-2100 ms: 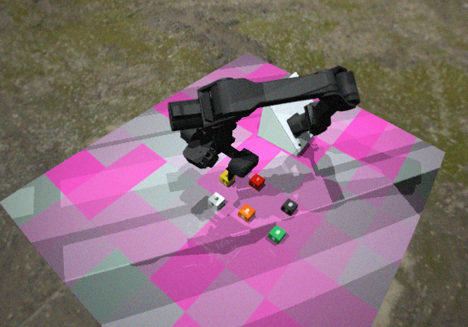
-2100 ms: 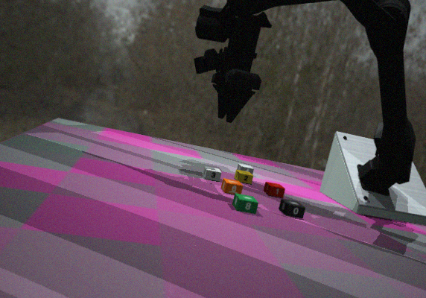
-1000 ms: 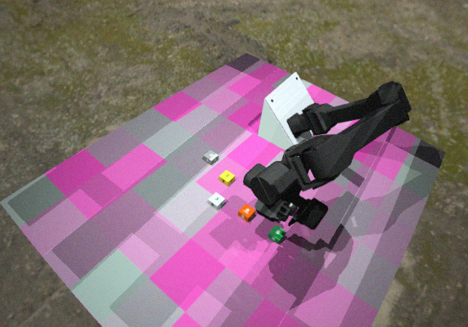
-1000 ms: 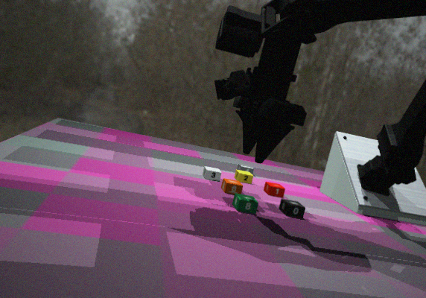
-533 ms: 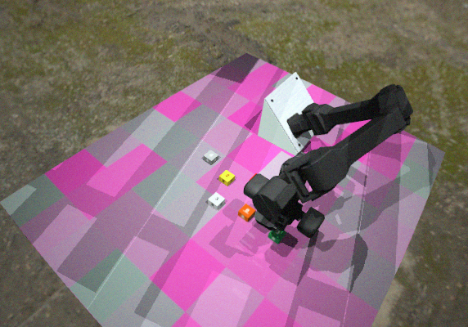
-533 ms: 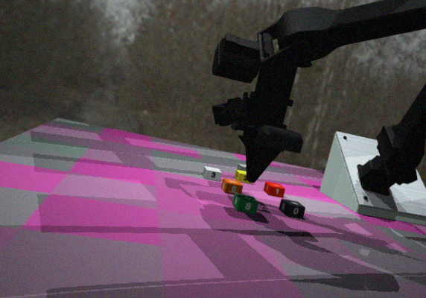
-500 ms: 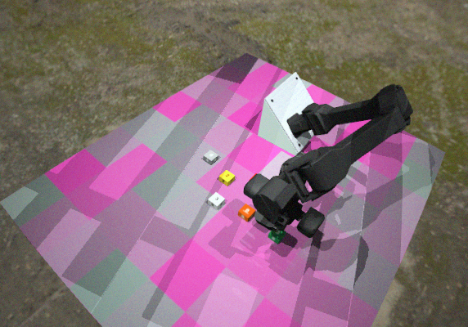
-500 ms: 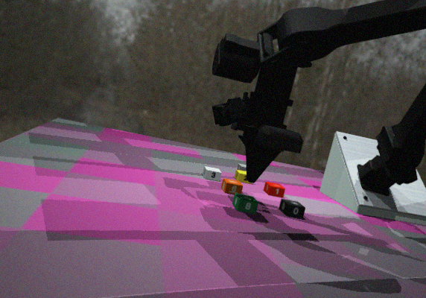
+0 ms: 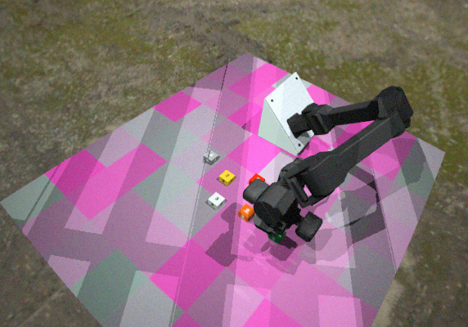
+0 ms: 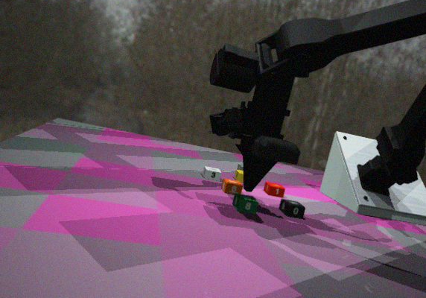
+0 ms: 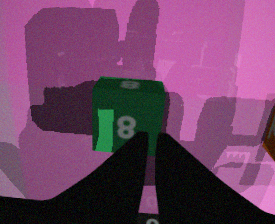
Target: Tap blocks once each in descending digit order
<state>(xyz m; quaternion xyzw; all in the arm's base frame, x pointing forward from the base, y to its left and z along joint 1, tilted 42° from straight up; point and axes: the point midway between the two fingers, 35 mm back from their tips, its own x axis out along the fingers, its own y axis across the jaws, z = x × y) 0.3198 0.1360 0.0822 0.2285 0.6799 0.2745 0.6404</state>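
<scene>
Now: the green block 10 mm to the left of my gripper tip and 20 mm below it. From my gripper tip the other things lie so: black block: 90 mm behind, 10 mm to the right, 20 mm below; then red block: 100 mm behind, 130 mm to the right, 20 mm below; then orange block: 90 mm to the right, 20 mm below.
</scene>
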